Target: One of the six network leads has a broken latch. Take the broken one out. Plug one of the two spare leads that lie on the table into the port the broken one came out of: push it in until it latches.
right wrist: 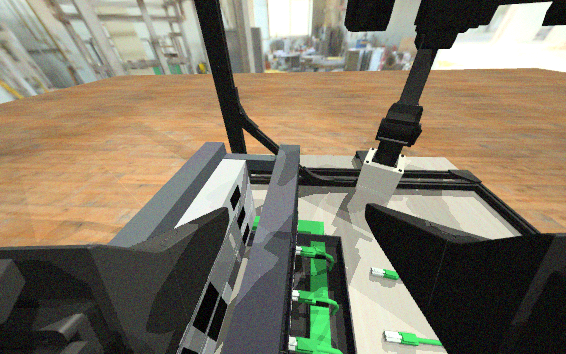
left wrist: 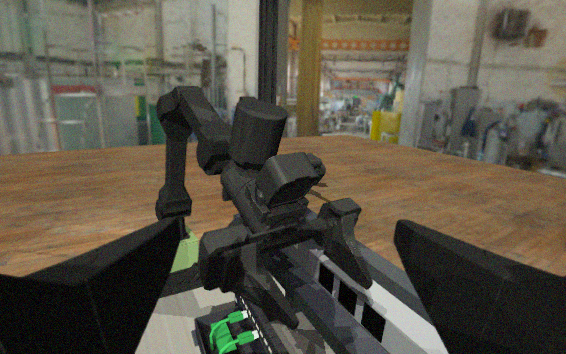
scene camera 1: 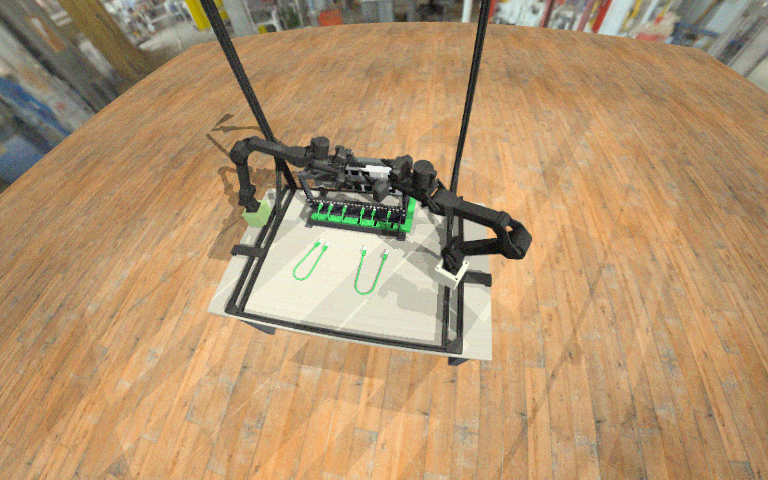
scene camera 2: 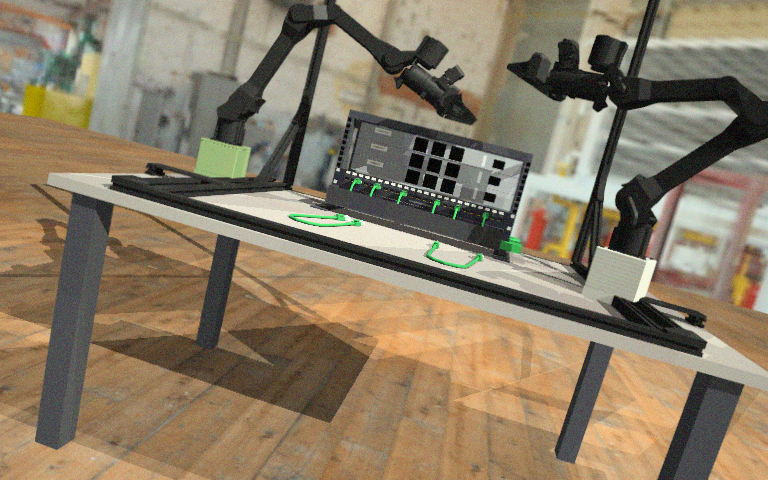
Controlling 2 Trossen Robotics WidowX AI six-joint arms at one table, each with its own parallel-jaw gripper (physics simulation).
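Frame: origin at the left arm's base, x ahead, y left, z up, level; centimetres.
Seen in the pictures: left gripper, between the fingertips: [left wrist: 289, 229] [scene camera 1: 372, 167] [scene camera 2: 515, 71]; right gripper, between the fingertips: [right wrist: 296, 211] [left wrist: 337, 305] [scene camera 2: 474, 122]; left arm's base, origin of its link: [right wrist: 385, 159] [scene camera 1: 452, 265] [scene camera 2: 627, 253]; right arm's base, origin of its link: [scene camera 1: 253, 207] [scene camera 2: 226, 142].
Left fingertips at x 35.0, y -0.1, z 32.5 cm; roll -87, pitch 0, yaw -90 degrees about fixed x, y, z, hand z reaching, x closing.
Offsets run from my left fingertips to a thing's top centre. "spot": to the spot under its first point.
Six green leads, among them one at the left end {spot: dx +34.3, dy +5.2, dz -39.1 cm} [scene camera 1: 321, 209] [scene camera 2: 355, 183] and one at the right end {spot: dx +0.1, dy -6.7, dz -33.7 cm} [scene camera 1: 389, 216] [scene camera 2: 485, 218], are plugged in a row into the rack's patch panel. I cannot tell which latch is broken. One spare lead {spot: dx +16.3, dy +37.8, dz -42.1 cm} [scene camera 1: 301, 279] [scene camera 2: 322, 224] lies looped on the table at the left. The other spare lead [scene camera 1: 364, 293] [scene camera 2: 455, 265] lies in a U to its right; its two plugs show in the right wrist view. My left gripper [scene camera 2: 532, 79] is open and empty, above the rack's right end. My right gripper [scene camera 2: 470, 117] [right wrist: 296, 211] is open and empty, above the rack.
The rack [scene camera 2: 362, 198] stands at the back of the table. A green block [scene camera 1: 411, 215] [scene camera 2: 511, 245] sits at its right end. A black frame [scene camera 1: 339, 333] runs around the table, with upright posts at the back. The grippers are close together over the rack.
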